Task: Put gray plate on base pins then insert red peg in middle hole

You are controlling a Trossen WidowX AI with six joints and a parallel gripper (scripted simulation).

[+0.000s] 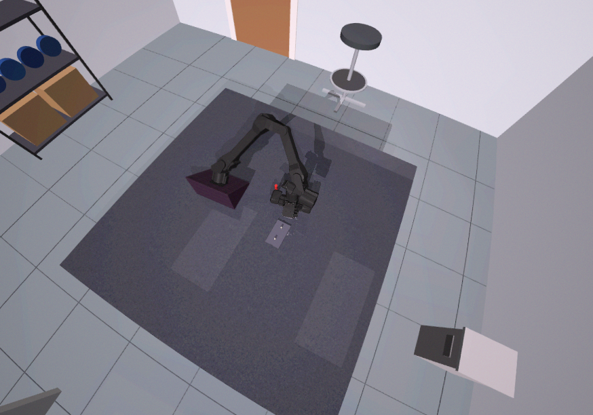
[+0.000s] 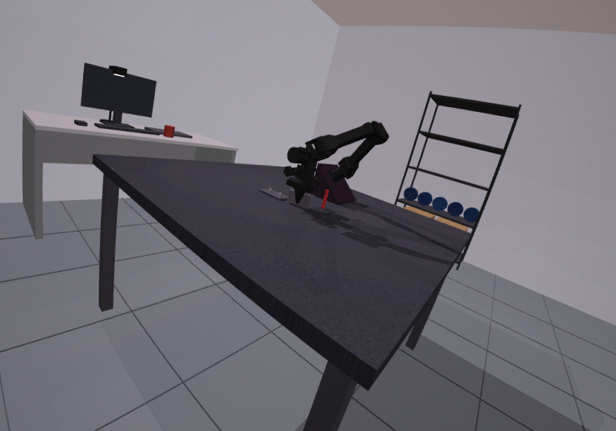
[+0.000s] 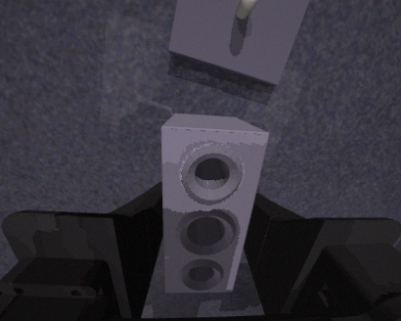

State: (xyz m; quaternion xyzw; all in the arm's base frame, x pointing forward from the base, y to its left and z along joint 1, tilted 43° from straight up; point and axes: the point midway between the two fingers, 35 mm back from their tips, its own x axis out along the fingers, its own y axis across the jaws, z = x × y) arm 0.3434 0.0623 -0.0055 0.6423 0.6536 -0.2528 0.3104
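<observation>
The flat base lies 140 mm to the right of my gripper tip, 10 mm below it and 10 mm behind it. Also, from my gripper tip: red peg (100 mm behind, 60 mm to the left, 30 mm above); gray plate (30 mm above).
</observation>
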